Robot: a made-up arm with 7 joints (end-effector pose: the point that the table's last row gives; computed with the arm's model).
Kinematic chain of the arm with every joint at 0, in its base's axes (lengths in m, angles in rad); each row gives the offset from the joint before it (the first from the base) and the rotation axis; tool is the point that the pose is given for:
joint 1: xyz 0 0 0.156 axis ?
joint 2: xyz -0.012 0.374 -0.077 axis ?
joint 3: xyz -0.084 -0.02 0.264 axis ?
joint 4: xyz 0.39 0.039 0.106 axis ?
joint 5: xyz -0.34 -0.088 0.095 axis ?
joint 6: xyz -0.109 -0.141 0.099 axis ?
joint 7: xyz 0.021 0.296 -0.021 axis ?
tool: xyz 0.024 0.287 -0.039
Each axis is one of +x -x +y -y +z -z.
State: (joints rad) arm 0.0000 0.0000 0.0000 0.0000 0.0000 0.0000 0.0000
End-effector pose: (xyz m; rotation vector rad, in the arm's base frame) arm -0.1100 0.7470 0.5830 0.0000 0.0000 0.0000
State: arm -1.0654 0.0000 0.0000 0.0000 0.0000 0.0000 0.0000
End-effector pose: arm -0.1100 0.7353 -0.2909 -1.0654 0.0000 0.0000
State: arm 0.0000 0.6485 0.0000 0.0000 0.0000 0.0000 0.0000
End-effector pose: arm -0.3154 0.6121 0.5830 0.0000 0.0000 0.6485
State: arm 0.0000 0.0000 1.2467 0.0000 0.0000 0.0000 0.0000
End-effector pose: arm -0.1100 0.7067 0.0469 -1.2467 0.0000 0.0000
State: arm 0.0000 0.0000 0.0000 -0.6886 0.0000 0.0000 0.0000
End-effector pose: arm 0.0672 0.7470 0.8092 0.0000 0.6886 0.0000
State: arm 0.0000 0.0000 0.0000 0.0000 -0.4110 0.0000 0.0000
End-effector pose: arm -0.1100 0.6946 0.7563 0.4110 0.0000 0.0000
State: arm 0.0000 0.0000 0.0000 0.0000 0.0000 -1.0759 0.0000
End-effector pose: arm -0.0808 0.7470 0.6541 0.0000 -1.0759 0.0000
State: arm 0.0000 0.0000 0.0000 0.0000 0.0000 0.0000 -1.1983
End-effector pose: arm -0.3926 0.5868 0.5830 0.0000 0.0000 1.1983
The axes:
joint 1: +x
joint 2: +z
joint 3: -x
joint 4: -y
joint 5: -x
joint 6: +y
joint 7: -z

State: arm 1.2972 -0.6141 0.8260 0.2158 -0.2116 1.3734 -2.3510
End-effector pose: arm -0.1813 -0.3233 0.9385 2.1830 -0.1638 1.6634
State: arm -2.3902 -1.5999 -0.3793 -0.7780 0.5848 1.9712 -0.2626
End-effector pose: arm 0.1793 0.1922 -0.6773 0.1351 0.3352 -1.6321
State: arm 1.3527 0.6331 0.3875 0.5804 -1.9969 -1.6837 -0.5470
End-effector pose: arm -0.1621 -0.5010 0.3958 -2.5624 1.1297 1.2142
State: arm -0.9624 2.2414 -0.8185 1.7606 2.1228 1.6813 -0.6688
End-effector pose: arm -0.6197 0.4442 -0.5870 -0.8700 1.1838 0.1245
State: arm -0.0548 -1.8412 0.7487 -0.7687 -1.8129 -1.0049 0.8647
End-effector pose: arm -0.0590 0.0652 1.0036 -0.2183 1.0090 2.1629
